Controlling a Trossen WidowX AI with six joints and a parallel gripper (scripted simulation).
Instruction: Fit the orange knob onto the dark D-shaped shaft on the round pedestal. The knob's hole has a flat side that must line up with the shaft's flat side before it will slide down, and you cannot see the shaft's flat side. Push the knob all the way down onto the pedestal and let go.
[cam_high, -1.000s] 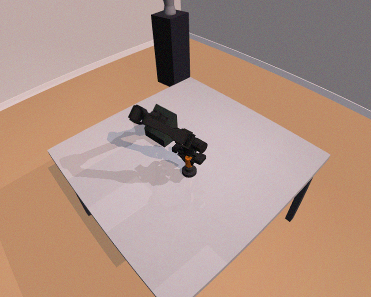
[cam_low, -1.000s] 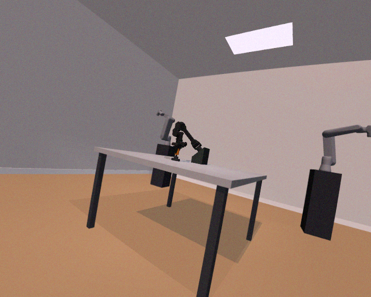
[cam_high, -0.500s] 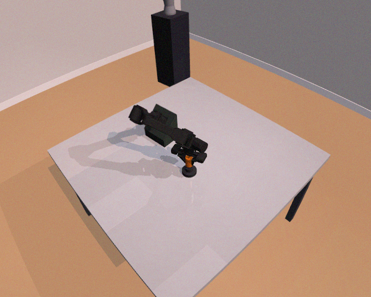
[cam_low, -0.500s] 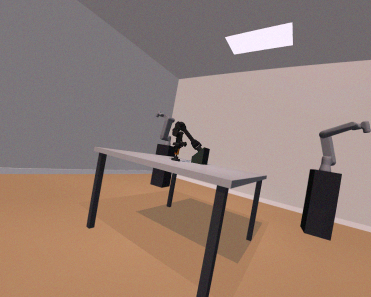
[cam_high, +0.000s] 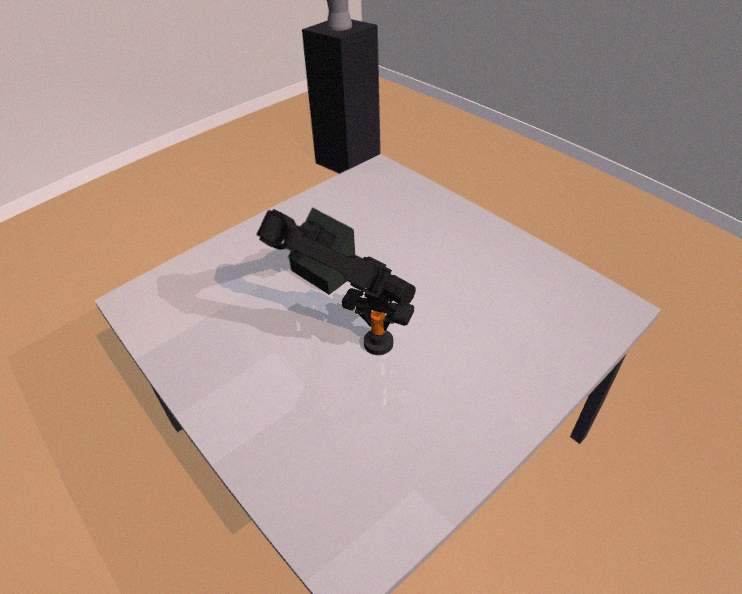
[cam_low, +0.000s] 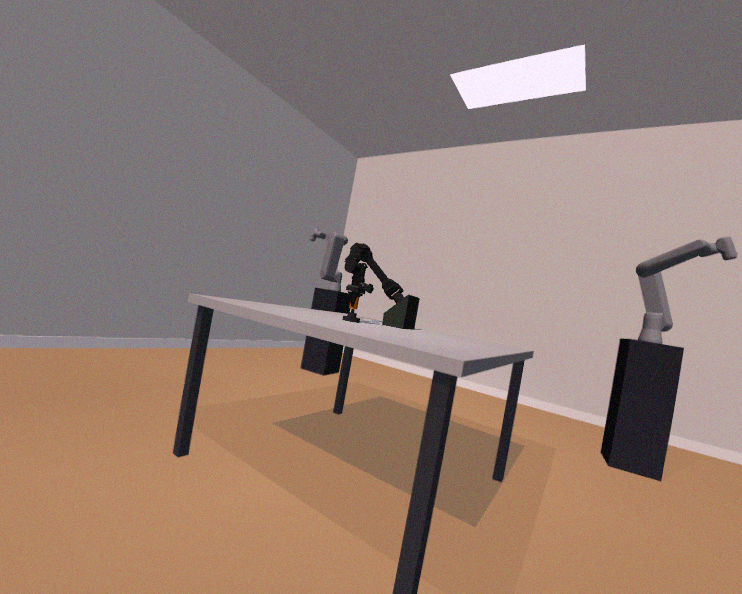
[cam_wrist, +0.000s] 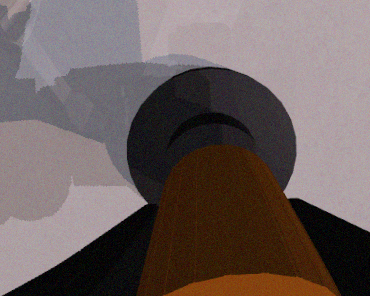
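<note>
The round dark pedestal is 4 cm below my gripper tip. Also, from my gripper tip: orange knob 2 cm above.
</note>
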